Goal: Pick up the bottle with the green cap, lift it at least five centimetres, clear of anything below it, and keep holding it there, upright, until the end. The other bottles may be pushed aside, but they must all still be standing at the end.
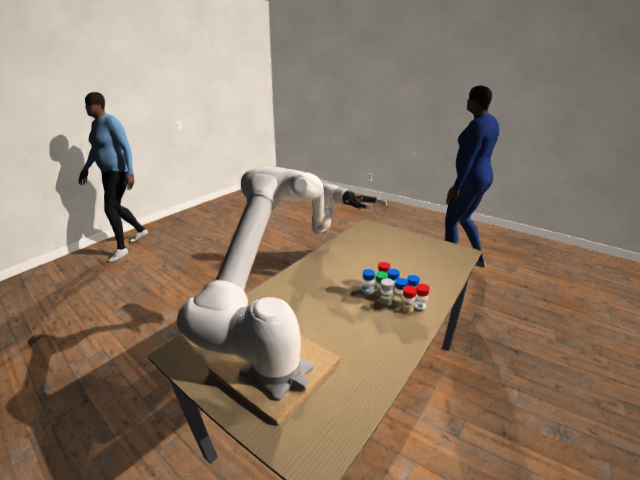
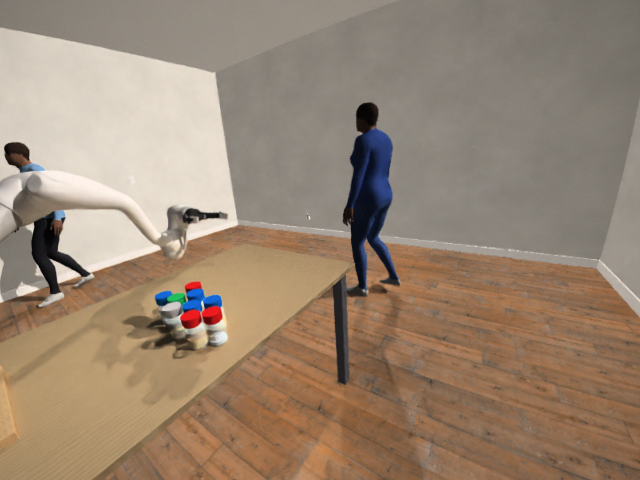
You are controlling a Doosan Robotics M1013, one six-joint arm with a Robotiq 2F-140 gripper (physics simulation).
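Seen in the pictures: gripper, fingertip midpoint: (image 1: 379, 205) (image 2: 213, 218); arm's base, link origin: (image 1: 277, 370).
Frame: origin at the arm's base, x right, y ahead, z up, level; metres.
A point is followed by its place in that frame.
Observation:
The bottle with the green cap (image 1: 381, 276) {z 0.080, x 0.053, y 0.598 m} (image 2: 176, 298) {z 0.080, x 0.059, y 0.609 m} stands upright in a tight cluster of bottles on the table; its body is mostly hidden. Around it stand a grey-white-capped bottle (image 1: 386, 292) {z 0.042, x 0.104, y 0.554 m} (image 2: 173, 317) {z 0.055, x 0.118, y 0.562 m} in front, a blue-capped bottle (image 1: 368, 281) {z 0.046, x 0.002, y 0.578 m} (image 2: 163, 299) {z 0.075, x 0.014, y 0.585 m} at its left, a red-capped bottle (image 1: 383, 266) {z 0.080, x 0.020, y 0.677 m} (image 2: 193, 286) {z 0.080, x 0.031, y 0.687 m} behind, and a blue-capped bottle (image 1: 393, 274) {z 0.079, x 0.088, y 0.643 m} (image 2: 195, 295) {z 0.080, x 0.100, y 0.654 m} at its right. My gripper (image 1: 375, 203) {z 0.257, x -0.151, y 0.933 m} (image 2: 224, 215) {z 0.257, x -0.151, y 0.933 m} is open and empty, pointing sideways, high above the table and well apart from the bottles.
More upright bottles stand at the cluster's right, including two red-capped bottles (image 1: 408, 298) {z 0.048, x 0.201, y 0.561 m} (image 1: 421, 295) {z 0.057, x 0.242, y 0.598 m} (image 2: 193, 328) {z 0.047, x 0.214, y 0.571 m} (image 2: 214, 325) {z 0.045, x 0.254, y 0.613 m}. The table (image 1: 361, 361) {z -0.026, x 0.190, y 0.221 m} (image 2: 93, 413) {z -0.025, x 0.196, y 0.304 m} carries my base on a wooden board (image 1: 323, 361) {z -0.003, x 0.095, y 0.127 m} (image 2: 6, 413) {z -0.002, x 0.050, y 0.172 m}. Two people stand beyond the table.

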